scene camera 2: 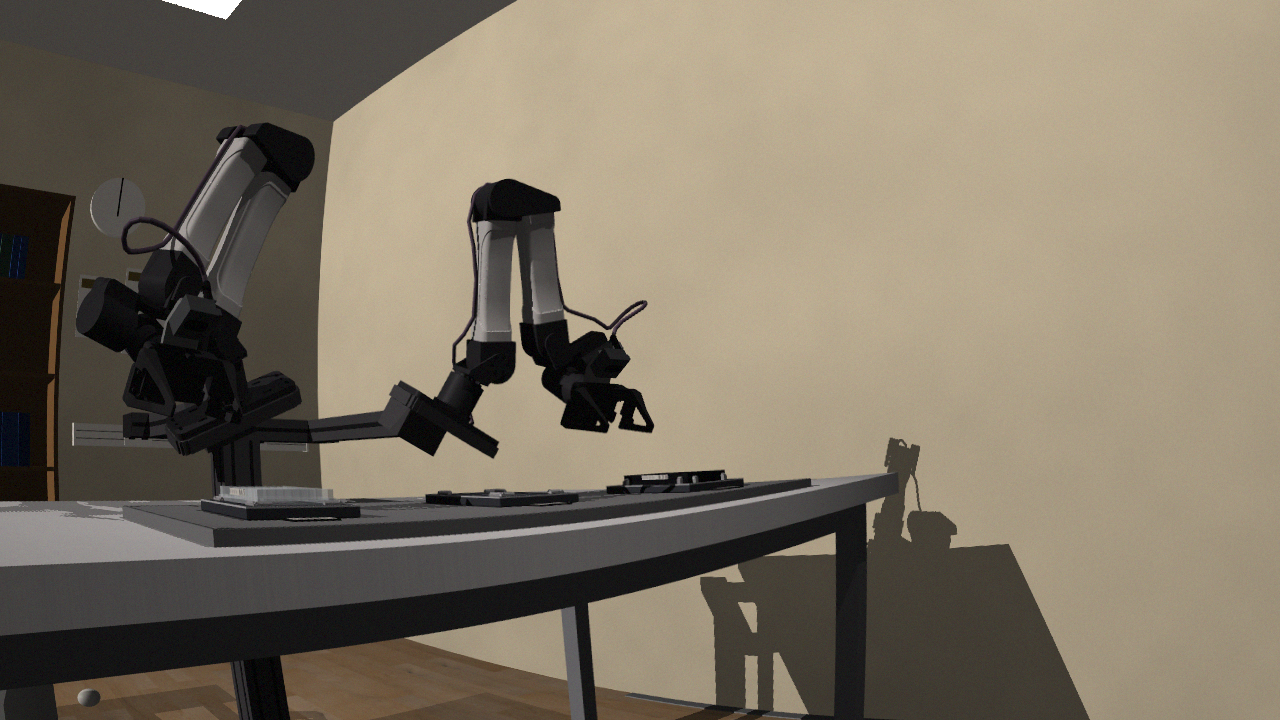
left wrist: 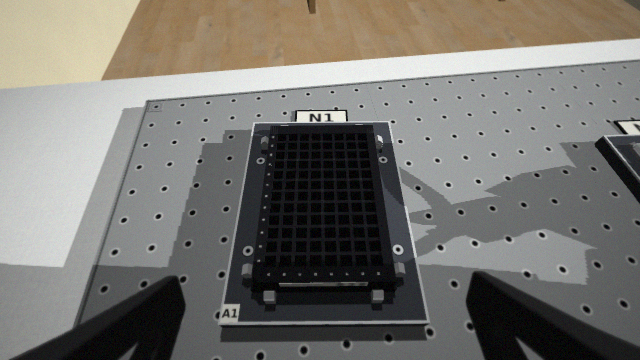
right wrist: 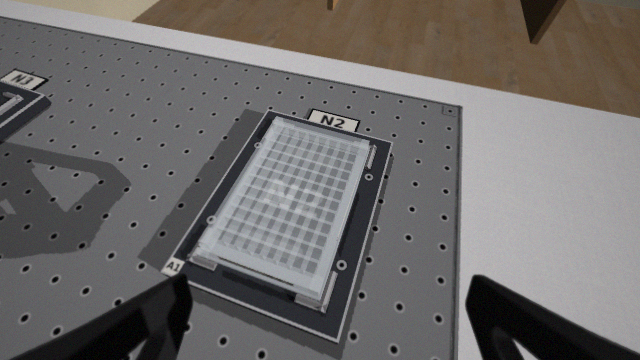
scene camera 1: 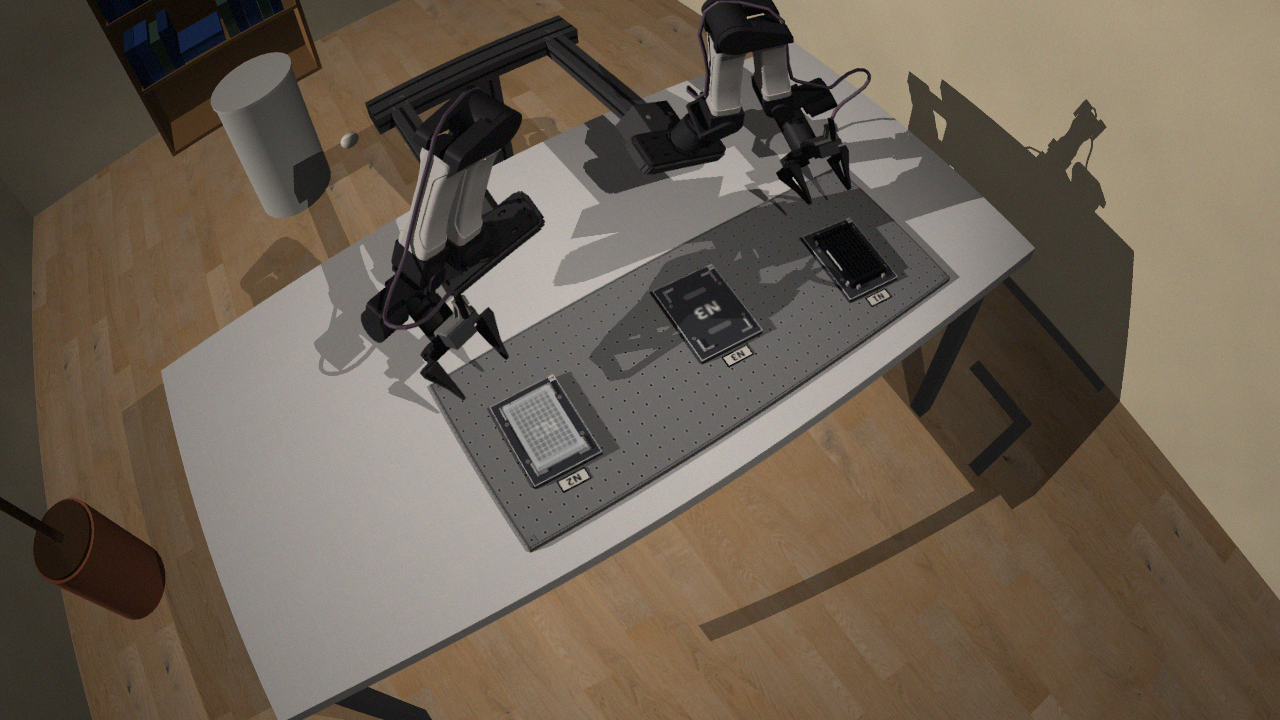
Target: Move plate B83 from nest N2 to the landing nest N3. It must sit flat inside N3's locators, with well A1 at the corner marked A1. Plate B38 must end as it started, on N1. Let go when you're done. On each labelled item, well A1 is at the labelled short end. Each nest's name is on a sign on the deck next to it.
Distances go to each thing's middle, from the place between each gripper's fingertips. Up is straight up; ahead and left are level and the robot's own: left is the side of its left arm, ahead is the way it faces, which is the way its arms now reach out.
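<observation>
I find the clear plate B83 (scene camera 1: pixel 565 432) 9 cm below my right hand (scene camera 2: pixel 208 415), 9 cm ahead of it and 5 cm to the left of it. Counted from my right hand, nest N2 (scene camera 1: pixel 566 405) is 10 cm below, 9 cm ahead and 5 cm to the left. Nest N3 (scene camera 1: pixel 680 312) is 10 cm below my right hand, 39 cm to the left of it and 5 cm ahead of it, while the black plate B38 (scene camera 1: pixel 853 271) is 8 cm below my right hand, 68 cm to the left of it and 10 cm ahead of it.
For my left hand (scene camera 2: pixel 630 429), the black plate B38 is 8 cm below it, 9 cm ahead of it and 1 cm to the right of it. Nest N1 (scene camera 1: pixel 889 275) is 10 cm below my left hand, 9 cm ahead of it and 1 cm to the right of it. Nest N3 is 10 cm below my left hand, 31 cm to the right of it and 4 cm ahead of it, and the clear plate B83 is 8 cm below my left hand, 7 cm ahead of it and 65 cm to the right of it.
</observation>
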